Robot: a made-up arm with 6 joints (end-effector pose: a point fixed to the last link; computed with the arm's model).
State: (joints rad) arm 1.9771 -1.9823 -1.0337 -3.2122 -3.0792 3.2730
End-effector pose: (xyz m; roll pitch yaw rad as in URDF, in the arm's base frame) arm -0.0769 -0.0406 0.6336 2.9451 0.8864 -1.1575
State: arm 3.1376 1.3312 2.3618 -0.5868 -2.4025 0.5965
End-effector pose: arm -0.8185 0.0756 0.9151 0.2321 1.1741 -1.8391
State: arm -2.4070 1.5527 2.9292 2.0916 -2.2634 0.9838
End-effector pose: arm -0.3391 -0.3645 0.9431 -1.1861 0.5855 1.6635
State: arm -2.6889 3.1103 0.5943 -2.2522 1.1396 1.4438
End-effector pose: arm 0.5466 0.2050 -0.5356 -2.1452 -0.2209 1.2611
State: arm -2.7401 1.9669 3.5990 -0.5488 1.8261 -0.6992
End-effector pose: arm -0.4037 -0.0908 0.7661 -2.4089 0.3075 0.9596
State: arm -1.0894 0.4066 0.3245 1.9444 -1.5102 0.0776
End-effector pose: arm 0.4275 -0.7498 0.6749 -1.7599 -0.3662 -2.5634
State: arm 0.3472 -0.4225 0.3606 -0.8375 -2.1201 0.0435
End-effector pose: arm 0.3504 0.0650 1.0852 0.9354 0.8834 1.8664
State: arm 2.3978 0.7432 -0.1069 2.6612 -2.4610 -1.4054
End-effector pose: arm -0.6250 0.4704 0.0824 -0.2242 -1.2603 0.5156
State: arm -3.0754 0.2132 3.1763 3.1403 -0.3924 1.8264
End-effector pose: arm 0.5861 -0.0482 0.7977 -1.8251 0.2139 0.0667
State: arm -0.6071 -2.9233 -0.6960 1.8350 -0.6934 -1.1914
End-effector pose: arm -0.4629 0.3492 0.3126 1.9442 -0.5321 -2.9507
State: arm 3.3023 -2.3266 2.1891 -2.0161 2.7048 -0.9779
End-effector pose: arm 0.5285 0.0478 -0.7084 0.4977 -1.1791 1.7272
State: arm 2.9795 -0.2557 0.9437 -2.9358 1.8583 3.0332
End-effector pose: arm -0.1662 -0.0590 1.3038 0.0151 0.6496 2.7309
